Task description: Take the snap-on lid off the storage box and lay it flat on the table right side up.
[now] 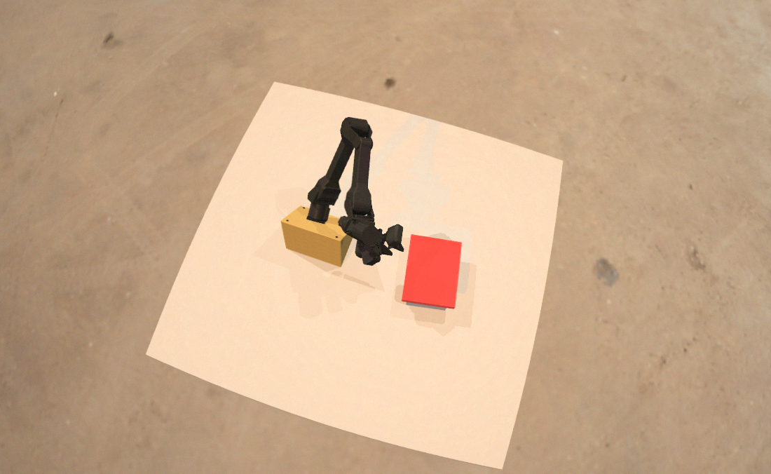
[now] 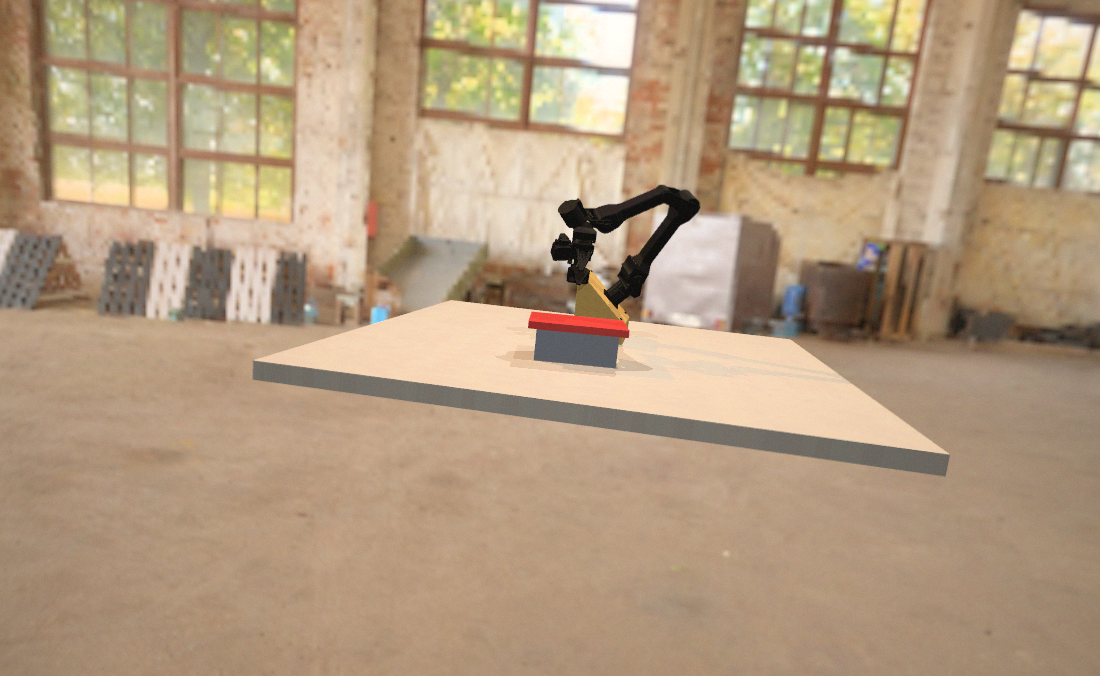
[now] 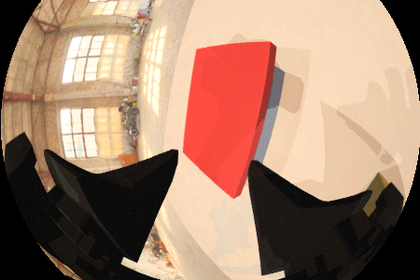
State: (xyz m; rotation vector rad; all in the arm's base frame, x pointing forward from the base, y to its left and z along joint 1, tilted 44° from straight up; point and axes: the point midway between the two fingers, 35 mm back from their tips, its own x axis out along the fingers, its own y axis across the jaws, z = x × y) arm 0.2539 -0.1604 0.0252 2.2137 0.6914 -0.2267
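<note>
Right now my gripper tip is 130 mm short of the red lid, 100 mm above it and 10 mm to the right of it. From my gripper tip the other things lie so: grey storage box 150 mm below, 130 mm ahead, 10 mm to the left.
</note>
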